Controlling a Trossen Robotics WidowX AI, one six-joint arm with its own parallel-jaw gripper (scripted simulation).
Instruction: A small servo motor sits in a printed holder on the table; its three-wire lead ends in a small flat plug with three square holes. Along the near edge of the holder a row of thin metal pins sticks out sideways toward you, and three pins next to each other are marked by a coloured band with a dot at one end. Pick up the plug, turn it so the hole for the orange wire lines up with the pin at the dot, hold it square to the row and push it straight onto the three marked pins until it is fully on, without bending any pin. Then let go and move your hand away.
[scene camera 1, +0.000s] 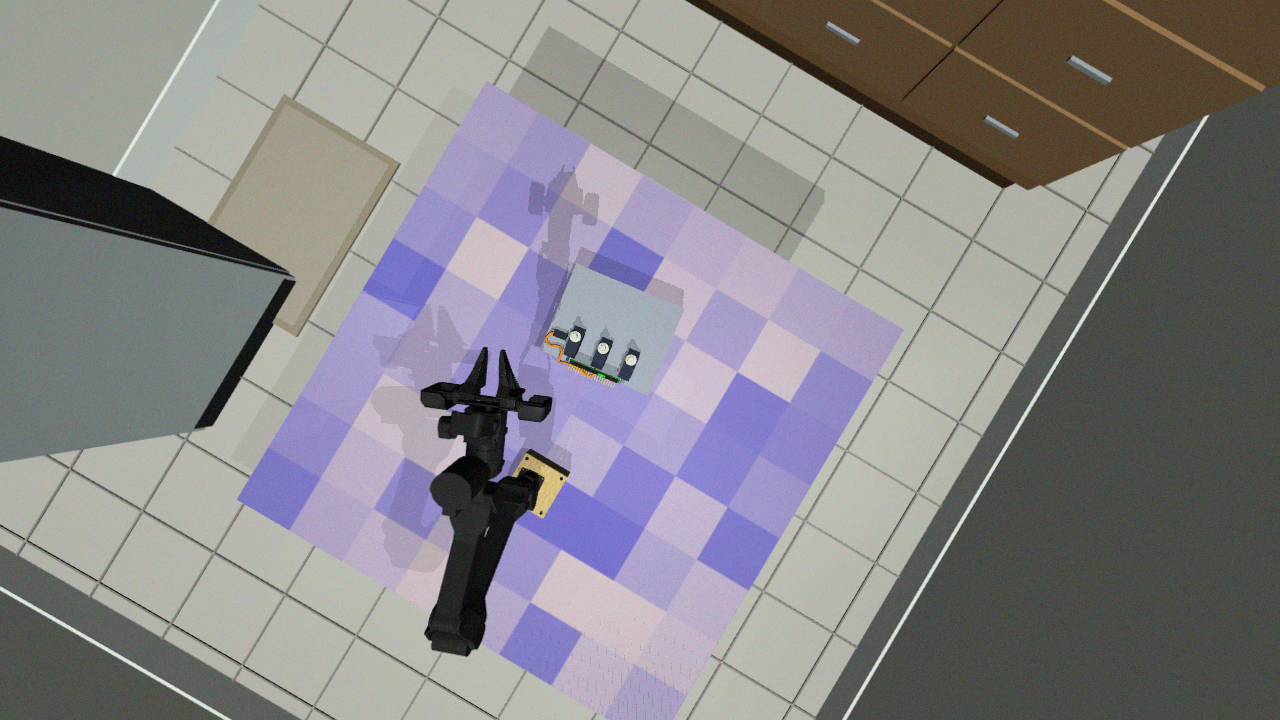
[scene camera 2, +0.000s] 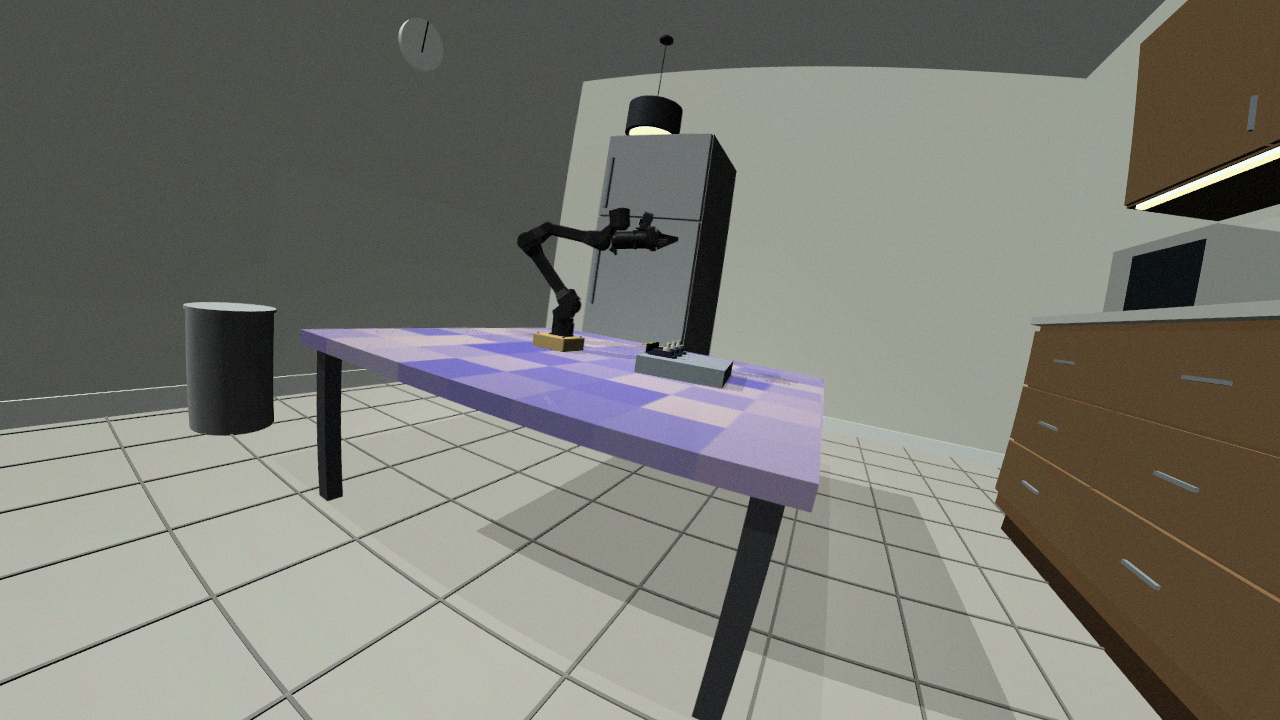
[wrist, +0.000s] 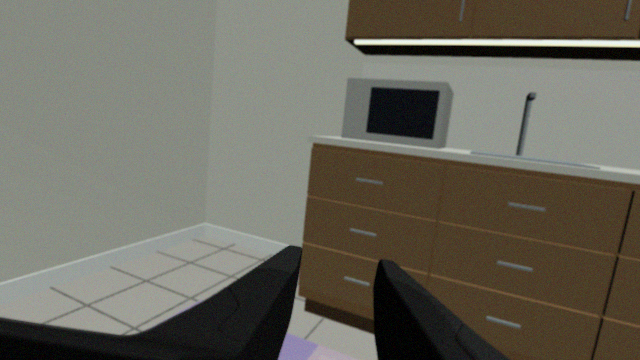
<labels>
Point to my gripper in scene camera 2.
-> At 678, 239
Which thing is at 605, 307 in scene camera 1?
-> A grey printed holder.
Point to a grey printed holder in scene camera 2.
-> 708, 371
</labels>
